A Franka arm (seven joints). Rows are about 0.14 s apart.
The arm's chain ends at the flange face. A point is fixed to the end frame.
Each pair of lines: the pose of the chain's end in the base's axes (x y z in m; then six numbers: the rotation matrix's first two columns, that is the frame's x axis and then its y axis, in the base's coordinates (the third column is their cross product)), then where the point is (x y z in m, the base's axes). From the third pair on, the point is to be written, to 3 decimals.
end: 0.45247, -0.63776, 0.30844, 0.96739, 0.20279, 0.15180, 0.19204, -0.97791, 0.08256
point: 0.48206 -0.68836 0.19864
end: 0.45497, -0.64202, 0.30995, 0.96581, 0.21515, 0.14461, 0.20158, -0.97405, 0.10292
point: 0.48475 -0.69468 0.20118
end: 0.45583, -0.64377, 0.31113, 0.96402, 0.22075, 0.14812, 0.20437, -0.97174, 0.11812
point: 0.487 -0.698 0.203
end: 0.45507, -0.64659, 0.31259, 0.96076, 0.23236, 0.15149, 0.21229, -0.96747, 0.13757
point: 0.487 -0.702 0.206
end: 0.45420, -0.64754, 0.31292, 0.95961, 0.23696, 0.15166, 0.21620, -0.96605, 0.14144
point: 0.487 -0.704 0.207
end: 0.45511, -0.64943, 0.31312, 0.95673, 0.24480, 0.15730, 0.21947, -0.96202, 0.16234
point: 0.489 -0.707 0.208
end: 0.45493, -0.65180, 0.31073, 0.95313, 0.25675, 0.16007, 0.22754, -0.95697, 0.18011
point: 0.490 -0.711 0.207
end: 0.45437, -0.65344, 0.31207, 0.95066, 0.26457, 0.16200, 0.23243, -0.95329, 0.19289
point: 0.490 -0.714 0.209
